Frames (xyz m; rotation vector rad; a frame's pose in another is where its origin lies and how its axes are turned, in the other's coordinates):
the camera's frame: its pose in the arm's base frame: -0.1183 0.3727 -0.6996 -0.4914 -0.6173 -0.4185
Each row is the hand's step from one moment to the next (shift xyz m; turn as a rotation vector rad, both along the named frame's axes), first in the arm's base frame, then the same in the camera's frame.
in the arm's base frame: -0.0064 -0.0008 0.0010 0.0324 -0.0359 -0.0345
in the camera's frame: -0.0039 -0.0042 0.0031 0.0101 -0.0019 -0.0585
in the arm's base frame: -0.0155 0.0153 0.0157 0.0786 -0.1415 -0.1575
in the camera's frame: -0.0049 -0.0004 0.0264 -0.0102 -0.0256 -0.2242
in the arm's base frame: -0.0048 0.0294 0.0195 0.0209 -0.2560 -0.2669
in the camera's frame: 0.0023 0.0152 0.0321 -0.0968 -0.1134 -0.3391
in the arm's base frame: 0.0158 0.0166 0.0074 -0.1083 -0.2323 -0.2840
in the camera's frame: 0.0127 0.0191 0.0074 -0.2085 -0.1545 -0.2811
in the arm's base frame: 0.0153 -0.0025 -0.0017 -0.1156 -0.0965 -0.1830
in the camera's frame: 0.0108 0.0063 -0.0093 -0.1801 -0.0800 -0.1316
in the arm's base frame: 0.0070 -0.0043 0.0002 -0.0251 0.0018 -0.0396
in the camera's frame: 0.0063 0.0000 -0.0053 -0.0441 0.0009 -0.0160
